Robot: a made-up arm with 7 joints. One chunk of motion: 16 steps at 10 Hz.
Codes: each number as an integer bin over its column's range. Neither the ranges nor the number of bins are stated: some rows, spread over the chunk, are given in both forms.
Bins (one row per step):
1: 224 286 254 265 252 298
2: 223 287 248 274 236 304
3: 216 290 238 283 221 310
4: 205 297 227 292 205 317
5: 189 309 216 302 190 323
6: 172 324 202 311 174 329
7: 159 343 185 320 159 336
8: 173 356 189 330 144 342
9: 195 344 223 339 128 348
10: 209 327 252 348 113 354
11: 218 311 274 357 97 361
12: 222 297 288 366 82 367
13: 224 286 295 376 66 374
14: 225 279 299 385 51 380
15: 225 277 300 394 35 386
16: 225 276 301 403 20 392
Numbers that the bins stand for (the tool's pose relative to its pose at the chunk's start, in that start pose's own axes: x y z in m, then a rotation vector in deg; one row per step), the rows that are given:
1: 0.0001 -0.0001 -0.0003 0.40 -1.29 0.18
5: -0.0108 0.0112 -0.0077 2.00 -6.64 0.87
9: -0.0089 0.0283 -0.0064 3.60 -11.99 1.56
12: -0.0005 0.0053 0.0064 4.76 -15.96 2.09
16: 0.0005 -0.0050 0.0089 6.36 -21.30 2.78
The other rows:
2: -0.0002 0.0004 -0.0015 0.79 -2.67 0.35
3: -0.0024 0.0019 -0.0034 1.18 -3.97 0.51
4: -0.0058 0.0053 -0.0056 1.57 -5.35 0.71
6: -0.0161 0.0185 -0.0105 2.39 -8.02 1.04
7: -0.0202 0.0278 -0.0138 2.78 -9.31 1.23
8: -0.0158 0.0342 -0.0130 3.21 -10.61 1.40
10: -0.0046 0.0200 -0.0007 3.99 -13.28 1.73
11: -0.0017 0.0122 0.0036 4.37 -14.66 1.92
13: 0.0001 -0.0001 0.0077 5.19 -17.34 2.28
14: 0.0005 -0.0035 0.0085 5.58 -18.63 2.45
15: 0.0005 -0.0045 0.0087 5.97 -20.01 2.61

